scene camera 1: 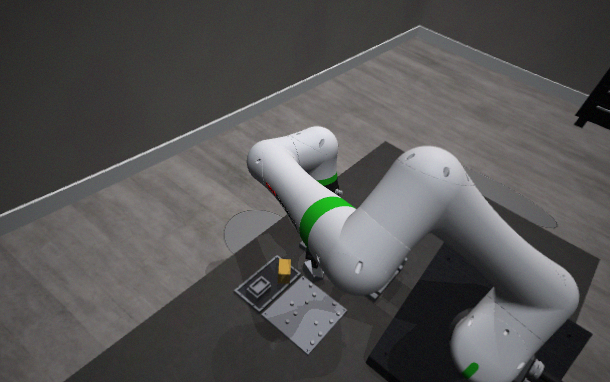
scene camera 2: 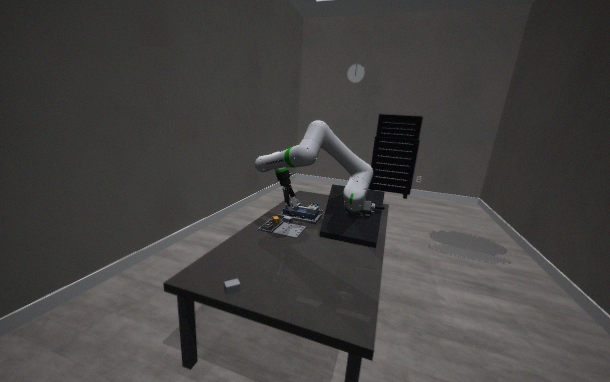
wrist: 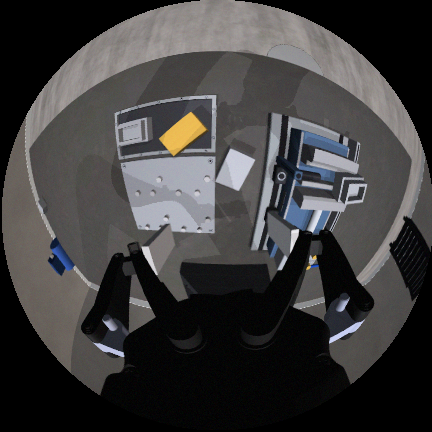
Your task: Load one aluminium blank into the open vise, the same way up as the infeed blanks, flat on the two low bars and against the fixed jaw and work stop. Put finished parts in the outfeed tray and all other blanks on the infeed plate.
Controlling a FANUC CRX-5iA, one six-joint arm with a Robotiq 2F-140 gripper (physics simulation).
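Seen in the pictures: gripper, fingertip midpoint: (scene camera 2: 293, 208) (wrist: 219, 229); arm's base at its link origin: (scene camera 2: 355, 208).
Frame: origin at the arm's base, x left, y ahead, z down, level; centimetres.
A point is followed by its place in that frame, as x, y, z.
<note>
My gripper (wrist: 219, 229) {2.3, 42.8, 6.7} (scene camera 2: 292, 204) {2.3, 42.8, 6.7} is open and empty above the table, between the infeed plate and the vise side. A plain grey blank (wrist: 236, 169) {-0.2, 47.6, 15.2} (scene camera 1: 314, 270) (scene camera 2: 287, 218) {1.9, 47.1, 15.2} lies on the table between the infeed plate (wrist: 190, 215) {8.5, 36.7, 18.0} (scene camera 1: 307, 335) {18.5, 36.0, 18.0} (scene camera 2: 290, 229) {13.1, 40.4, 18.0} and the vise (wrist: 320, 141) {-12.9, 54.3, 12.8} (scene camera 2: 300, 213) {-8.7, 40.7, 13.9}. The plate bears several pegs and no blank. A grey part (wrist: 353, 190) {-19.5, 48.5, 8.7} with a square pocket is at the right end of the vise's grey jaws; its seating is unclear. A similar pocketed part (wrist: 133, 132) {16.8, 55.1, 16.1} (scene camera 1: 259, 286) {16.8, 55.5, 16.1} is in the outfeed tray (wrist: 215, 125) {3.1, 54.5, 18.0} (scene camera 1: 247, 300) {21.8, 55.4, 17.6}.
A yellow block (wrist: 183, 133) {7.3, 53.7, 13.6} (scene camera 1: 284, 267) {8.0, 53.6, 13.6} (scene camera 2: 276, 219) {10.0, 52.3, 14.0} lies askew in the outfeed tray's other half. Another grey block (scene camera 2: 232, 285) {83.2, 41.0, 15.3} lies near the table's front edge. The arm hides most of the vise in scene camera 1. A dark base plate (scene camera 2: 350, 232) {11.9, 0.2, 12.7} lies under the arm.
</note>
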